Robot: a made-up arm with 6 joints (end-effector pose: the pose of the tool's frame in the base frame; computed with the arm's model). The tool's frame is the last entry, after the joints. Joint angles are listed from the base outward.
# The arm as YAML. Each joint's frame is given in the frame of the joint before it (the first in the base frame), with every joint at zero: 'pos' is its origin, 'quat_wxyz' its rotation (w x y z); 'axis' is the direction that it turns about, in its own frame. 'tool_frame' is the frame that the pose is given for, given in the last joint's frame.
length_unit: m
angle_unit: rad
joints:
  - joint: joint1
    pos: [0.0, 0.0, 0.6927]
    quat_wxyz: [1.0, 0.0, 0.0, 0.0]
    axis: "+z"
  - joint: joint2
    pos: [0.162, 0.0, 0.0]
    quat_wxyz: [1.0, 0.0, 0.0, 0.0]
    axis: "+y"
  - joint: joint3
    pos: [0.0, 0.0, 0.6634]
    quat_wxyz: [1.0, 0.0, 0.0, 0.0]
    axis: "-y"
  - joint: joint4
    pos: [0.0, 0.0, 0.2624]
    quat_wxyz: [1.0, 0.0, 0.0, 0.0]
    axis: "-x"
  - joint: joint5
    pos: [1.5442, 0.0, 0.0]
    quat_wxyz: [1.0, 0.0, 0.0, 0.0]
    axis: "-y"
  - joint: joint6
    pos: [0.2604, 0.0, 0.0]
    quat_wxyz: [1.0, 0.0, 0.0, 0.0]
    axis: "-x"
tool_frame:
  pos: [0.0, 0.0, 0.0]
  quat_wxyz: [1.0, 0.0, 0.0, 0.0]
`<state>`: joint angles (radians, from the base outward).
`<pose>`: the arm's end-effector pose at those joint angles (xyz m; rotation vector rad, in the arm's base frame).
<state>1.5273 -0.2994 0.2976 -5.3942 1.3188 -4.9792</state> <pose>-0.1495 1.0678 2.5796 0.0287 -2.4100 -0.3106</pose>
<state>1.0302 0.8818 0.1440 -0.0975 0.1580 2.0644</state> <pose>1.1413 1.8936 0.1271 -2.0165 -0.6504 1.2058</pose>
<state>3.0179 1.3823 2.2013 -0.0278 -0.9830 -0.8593</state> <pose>-1.9194 0.2326 2.0817 -0.1576 1.2773 2.6895</pose>
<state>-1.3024 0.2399 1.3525 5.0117 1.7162 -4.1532</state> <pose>-0.0564 -0.7234 2.8379 0.0264 0.8738 2.9539</pose>
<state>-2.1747 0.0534 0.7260 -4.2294 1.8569 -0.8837</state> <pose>-0.5315 -1.1600 2.3859 -1.0420 0.8589 -0.2053</pose>
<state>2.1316 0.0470 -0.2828 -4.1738 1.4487 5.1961</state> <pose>-1.1060 1.3438 0.9678 0.6109 0.4232 -2.3895</pose>
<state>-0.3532 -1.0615 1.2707 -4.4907 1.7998 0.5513</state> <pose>-1.4076 0.7826 1.9486 1.7022 0.8361 0.6067</pose>
